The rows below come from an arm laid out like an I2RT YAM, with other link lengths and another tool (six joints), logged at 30 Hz.
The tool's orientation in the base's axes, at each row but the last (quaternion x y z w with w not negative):
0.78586, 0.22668, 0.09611, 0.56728
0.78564, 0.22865, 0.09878, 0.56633
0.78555, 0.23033, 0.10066, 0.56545
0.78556, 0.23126, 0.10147, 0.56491
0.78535, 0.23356, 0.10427, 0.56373
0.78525, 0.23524, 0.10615, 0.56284
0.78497, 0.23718, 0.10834, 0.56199
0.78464, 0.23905, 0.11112, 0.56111
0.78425, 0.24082, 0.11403, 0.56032
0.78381, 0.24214, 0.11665, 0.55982
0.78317, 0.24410, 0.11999, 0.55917
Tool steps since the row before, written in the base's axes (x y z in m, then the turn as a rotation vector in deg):
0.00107, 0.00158, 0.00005, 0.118, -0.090, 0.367
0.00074, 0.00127, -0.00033, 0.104, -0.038, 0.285
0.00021, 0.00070, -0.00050, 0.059, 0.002, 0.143
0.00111, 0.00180, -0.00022, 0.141, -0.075, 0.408
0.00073, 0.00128, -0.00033, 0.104, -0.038, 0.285
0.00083, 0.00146, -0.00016, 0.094, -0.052, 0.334
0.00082, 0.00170, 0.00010, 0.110, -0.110, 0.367
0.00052, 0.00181, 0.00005, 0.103, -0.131, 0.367
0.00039, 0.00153, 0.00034, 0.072, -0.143, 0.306
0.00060, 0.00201, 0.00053, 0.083, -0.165, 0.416
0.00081, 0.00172, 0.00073, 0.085, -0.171, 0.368
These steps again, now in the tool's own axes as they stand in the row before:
0.00167, -0.00009, -0.00092, 0.023, 0.395, 0.000
0.00128, -0.00045, -0.00065, 0.044, 0.302, -0.021
0.00057, -0.00059, -0.00033, 0.038, 0.148, -0.026
0.00185, -0.00039, -0.00097, 0.046, 0.435, -0.017
0.00129, -0.00045, -0.00065, 0.044, 0.302, -0.021
0.00145, -0.00032, -0.00080, 0.023, 0.349, -0.031
0.00154, -0.00014, -0.00109, 0.005, 0.398, 0.013
0.00135, -0.00029, -0.00128, -0.011, 0.402, 0.027
0.00108, 0.00002, -0.00120, -0.038, 0.340, 0.044
0.00149, 0.00013, -0.00156, -0.050, 0.451, 0.029
0.00152, 0.00044, -0.00128, -0.047, 0.409, 0.052

